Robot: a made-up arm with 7 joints. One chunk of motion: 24 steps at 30 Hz.
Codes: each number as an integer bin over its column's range. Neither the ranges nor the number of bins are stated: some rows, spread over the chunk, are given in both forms.
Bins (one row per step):
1: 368 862 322 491 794 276
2: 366 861 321 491 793 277
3: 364 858 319 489 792 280
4: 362 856 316 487 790 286
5: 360 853 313 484 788 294
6: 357 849 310 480 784 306
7: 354 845 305 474 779 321
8: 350 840 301 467 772 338
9: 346 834 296 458 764 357
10: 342 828 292 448 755 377
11: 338 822 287 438 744 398
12: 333 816 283 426 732 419
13: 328 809 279 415 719 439
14: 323 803 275 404 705 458
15: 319 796 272 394 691 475
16: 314 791 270 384 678 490
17: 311 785 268 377 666 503
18: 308 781 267 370 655 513
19: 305 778 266 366 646 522
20: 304 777 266 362 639 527
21: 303 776 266 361 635 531
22: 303 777 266 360 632 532
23: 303 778 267 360 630 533
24: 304 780 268 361 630 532
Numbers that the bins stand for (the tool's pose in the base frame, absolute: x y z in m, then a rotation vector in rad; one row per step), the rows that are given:
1: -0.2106 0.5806 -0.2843 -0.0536 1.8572 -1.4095
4: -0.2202 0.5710 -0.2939 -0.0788 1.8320 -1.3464
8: -0.2394 0.5453 -0.3179 -0.2050 1.7185 -1.0185
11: -0.2587 0.5165 -0.3403 -0.3878 1.5419 -0.6401
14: -0.2827 0.4861 -0.3596 -0.6023 1.2959 -0.2617
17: -0.3019 0.4573 -0.3708 -0.7725 1.0500 0.0221
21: -0.3147 0.4428 -0.3740 -0.8734 0.8545 0.1986
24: -0.3131 0.4492 -0.3708 -0.8734 0.8230 0.2050
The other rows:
2: -0.2138 0.5790 -0.2859 -0.0536 1.8509 -1.4032
3: -0.2170 0.5742 -0.2891 -0.0662 1.8446 -1.3842
5: -0.2234 0.5662 -0.2987 -0.0977 1.8194 -1.2959
6: -0.2282 0.5598 -0.3035 -0.1230 1.7941 -1.2203
7: -0.2330 0.5534 -0.3115 -0.1608 1.7626 -1.1257
9: -0.2458 0.5357 -0.3259 -0.2617 1.6680 -0.8986
10: -0.2523 0.5261 -0.3323 -0.3248 1.6113 -0.7725
12: -0.2667 0.5069 -0.3467 -0.4635 1.4662 -0.5077
13: -0.2747 0.4957 -0.3532 -0.5329 1.3842 -0.3815
15: -0.2891 0.4749 -0.3644 -0.6653 1.2077 -0.1545
16: -0.2971 0.4669 -0.3676 -0.7284 1.1257 -0.0599
18: -0.3067 0.4509 -0.3724 -0.8167 0.9806 0.0851
19: -0.3115 0.4460 -0.3740 -0.8419 0.9239 0.1419
20: -0.3131 0.4444 -0.3740 -0.8671 0.8797 0.1734
22: -0.3147 0.4444 -0.3740 -0.8797 0.8356 0.2050
23: -0.3147 0.4460 -0.3724 -0.8797 0.8230 0.2113

